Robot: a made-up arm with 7 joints. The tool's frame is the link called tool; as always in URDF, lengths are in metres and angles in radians. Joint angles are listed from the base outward. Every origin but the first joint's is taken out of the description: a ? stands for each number. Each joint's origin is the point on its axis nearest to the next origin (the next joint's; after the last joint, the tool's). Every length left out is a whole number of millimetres.
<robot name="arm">
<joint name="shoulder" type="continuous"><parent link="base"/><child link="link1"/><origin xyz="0.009 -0.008 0.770" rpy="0.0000 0.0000 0.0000"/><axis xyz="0 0 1"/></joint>
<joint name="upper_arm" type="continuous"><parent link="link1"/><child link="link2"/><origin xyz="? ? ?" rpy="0.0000 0.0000 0.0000"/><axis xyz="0 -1 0"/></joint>
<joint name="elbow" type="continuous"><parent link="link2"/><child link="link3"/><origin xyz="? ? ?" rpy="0.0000 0.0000 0.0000"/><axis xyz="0 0 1"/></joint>
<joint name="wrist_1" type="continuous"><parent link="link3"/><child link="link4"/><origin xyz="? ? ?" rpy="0.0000 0.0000 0.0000"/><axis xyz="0 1 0"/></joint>
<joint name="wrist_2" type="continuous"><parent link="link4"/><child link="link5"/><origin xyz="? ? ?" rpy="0.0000 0.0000 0.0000"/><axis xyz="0 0 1"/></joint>
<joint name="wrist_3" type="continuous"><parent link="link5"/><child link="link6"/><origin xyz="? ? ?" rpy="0.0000 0.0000 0.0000"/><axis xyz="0 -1 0"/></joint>
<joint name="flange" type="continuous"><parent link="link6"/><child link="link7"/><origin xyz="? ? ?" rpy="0.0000 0.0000 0.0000"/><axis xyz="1 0 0"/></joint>
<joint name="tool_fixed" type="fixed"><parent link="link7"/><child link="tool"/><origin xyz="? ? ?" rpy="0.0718 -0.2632 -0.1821"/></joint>
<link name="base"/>
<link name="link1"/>
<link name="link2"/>
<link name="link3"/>
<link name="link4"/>
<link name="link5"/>
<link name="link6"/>
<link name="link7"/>
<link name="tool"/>
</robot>
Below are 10 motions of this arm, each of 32 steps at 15 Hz.
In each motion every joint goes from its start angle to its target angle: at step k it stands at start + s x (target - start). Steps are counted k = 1, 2, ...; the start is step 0. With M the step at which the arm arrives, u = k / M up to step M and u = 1 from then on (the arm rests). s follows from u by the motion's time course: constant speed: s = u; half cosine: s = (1 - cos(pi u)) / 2; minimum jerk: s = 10 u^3 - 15 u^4 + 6 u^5.
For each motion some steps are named. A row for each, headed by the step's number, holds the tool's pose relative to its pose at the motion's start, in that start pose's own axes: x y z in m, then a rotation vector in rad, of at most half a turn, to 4 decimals.
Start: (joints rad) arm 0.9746 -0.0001 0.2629 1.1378 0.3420 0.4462 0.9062
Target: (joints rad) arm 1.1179 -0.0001 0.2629 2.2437 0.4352 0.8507 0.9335
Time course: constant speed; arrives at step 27
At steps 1, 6, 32:
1: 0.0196 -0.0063 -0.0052 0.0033 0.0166 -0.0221
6: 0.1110 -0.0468 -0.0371 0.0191 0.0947 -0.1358
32: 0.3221 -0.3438 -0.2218 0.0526 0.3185 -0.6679

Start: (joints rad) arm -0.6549 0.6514 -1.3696 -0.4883 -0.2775 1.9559 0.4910
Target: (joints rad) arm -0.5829 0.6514 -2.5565 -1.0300 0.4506 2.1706 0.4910
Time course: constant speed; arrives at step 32
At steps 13, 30, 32:
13: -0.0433 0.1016 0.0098 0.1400 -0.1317 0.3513
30: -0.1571 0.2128 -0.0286 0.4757 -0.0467 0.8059
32: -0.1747 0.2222 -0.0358 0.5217 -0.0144 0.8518

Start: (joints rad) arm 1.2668 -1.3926 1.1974 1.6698 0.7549 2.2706 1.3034
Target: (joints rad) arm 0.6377 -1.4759 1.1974 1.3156 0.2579 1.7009 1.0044
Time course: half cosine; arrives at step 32
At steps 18, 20, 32:
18: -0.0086 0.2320 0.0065 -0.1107 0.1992 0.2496
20: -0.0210 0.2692 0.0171 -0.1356 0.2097 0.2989
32: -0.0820 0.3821 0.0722 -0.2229 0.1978 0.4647

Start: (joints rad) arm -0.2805 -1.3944 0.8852 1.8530 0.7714 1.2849 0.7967
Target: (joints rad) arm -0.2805 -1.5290 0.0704 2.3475 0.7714 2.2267 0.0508
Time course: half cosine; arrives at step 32
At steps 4, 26, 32:
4: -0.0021 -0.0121 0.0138 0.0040 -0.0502 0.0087
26: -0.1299 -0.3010 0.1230 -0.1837 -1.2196 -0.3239
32: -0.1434 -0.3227 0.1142 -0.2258 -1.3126 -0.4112

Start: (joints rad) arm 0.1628 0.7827 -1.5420 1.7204 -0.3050 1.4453 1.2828
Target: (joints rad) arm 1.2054 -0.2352 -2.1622 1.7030 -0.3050 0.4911 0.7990
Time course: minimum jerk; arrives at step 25
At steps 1, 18, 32:
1: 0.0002 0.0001 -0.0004 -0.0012 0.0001 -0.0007
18: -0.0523 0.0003 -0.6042 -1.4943 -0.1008 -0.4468
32: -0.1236 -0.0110 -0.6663 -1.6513 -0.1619 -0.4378

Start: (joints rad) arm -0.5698 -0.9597 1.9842 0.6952 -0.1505 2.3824 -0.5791
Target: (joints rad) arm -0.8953 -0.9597 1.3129 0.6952 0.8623 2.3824 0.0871
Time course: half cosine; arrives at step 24
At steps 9, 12, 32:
9: -0.0080 -0.0490 0.0130 0.1020 0.0203 -0.2238
12: -0.0122 -0.0807 0.0260 0.1773 -0.0105 -0.3711
32: -0.0221 -0.1607 0.0760 0.4387 -0.2483 -0.7231

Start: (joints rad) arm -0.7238 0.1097 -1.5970 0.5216 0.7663 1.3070 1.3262
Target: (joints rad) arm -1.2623 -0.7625 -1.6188 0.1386 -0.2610 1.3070 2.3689
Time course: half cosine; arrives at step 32
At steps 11, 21, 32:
11: -0.0521 0.0127 -0.1709 -0.2511 -0.0061 0.0773
21: -0.1222 -0.1836 -0.4332 -0.6675 0.0245 0.1836
32: -0.1473 -0.3824 -0.4950 -0.8773 0.0803 0.2045

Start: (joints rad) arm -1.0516 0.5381 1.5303 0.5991 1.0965 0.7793 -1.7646
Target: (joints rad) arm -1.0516 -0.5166 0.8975 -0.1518 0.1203 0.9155 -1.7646
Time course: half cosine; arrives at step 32
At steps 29, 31, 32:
29: -0.7155 -0.2061 0.1474 -0.8208 1.3925 -0.6626
31: -0.7229 -0.2025 0.1504 -0.8292 1.4288 -0.6589
32: -0.7238 -0.2021 0.1508 -0.8302 1.4333 -0.6584

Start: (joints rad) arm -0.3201 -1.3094 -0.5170 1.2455 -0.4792 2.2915 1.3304
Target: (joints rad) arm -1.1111 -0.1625 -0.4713 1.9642 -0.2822 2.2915 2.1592
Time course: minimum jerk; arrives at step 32
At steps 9, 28, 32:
9: -0.0369 -0.0460 0.0885 0.2079 -0.1242 -0.1241
28: -0.5199 -0.2125 0.3263 1.4254 -1.0209 -0.2683
32: -0.5301 -0.2121 0.3253 1.4452 -1.0384 -0.2591

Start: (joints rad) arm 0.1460 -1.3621 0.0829 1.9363 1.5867 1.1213 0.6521
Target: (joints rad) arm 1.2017 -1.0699 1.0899 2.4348 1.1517 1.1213 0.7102
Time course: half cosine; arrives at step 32
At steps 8, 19, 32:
8: 0.0096 -0.0347 -0.0496 -0.2571 -0.0660 -0.1324
19: 0.0336 -0.1966 -0.1005 -1.1398 -0.4265 -0.6436
32: 0.0157 -0.2846 -0.0427 -1.7441 -0.7853 -1.0733

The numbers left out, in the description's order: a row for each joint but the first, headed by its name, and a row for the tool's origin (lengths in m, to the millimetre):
upper_arm: -0.027 -0.087 0.000
elbow: 0.001 0.000 0.298
wrist_1: 0.011 0.071 0.000
wrist_2: -0.022 0.000 0.421
wrist_3: 0.008 -0.138 0.000
flange: -0.035 0.000 0.121
tool: 0.000 0.015 0.010

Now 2 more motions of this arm.
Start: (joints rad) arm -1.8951 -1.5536 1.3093 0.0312 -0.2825 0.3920 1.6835
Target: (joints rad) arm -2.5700 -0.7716 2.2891 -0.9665 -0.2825 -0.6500 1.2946
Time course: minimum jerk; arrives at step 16
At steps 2, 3, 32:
2: -0.0178 0.0007 0.0036 -0.0010 0.0164 0.0124
3: -0.0537 0.0009 0.0116 -0.0038 0.0498 0.0376
32: -0.5636 -0.3897 0.2896 -0.5922 0.8180 0.6972

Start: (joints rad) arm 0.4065 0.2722 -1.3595 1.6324 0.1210 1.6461 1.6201
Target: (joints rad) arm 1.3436 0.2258 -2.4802 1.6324 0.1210 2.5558 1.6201
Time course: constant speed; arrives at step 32
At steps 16, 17, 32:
16: -0.0007 -0.0824 0.0037 0.0519 -0.0760 0.3604
17: -0.0019 -0.0879 0.0031 0.0516 -0.0796 0.3847
32: -0.0316 -0.1693 -0.0100 0.0123 -0.1000 0.7752

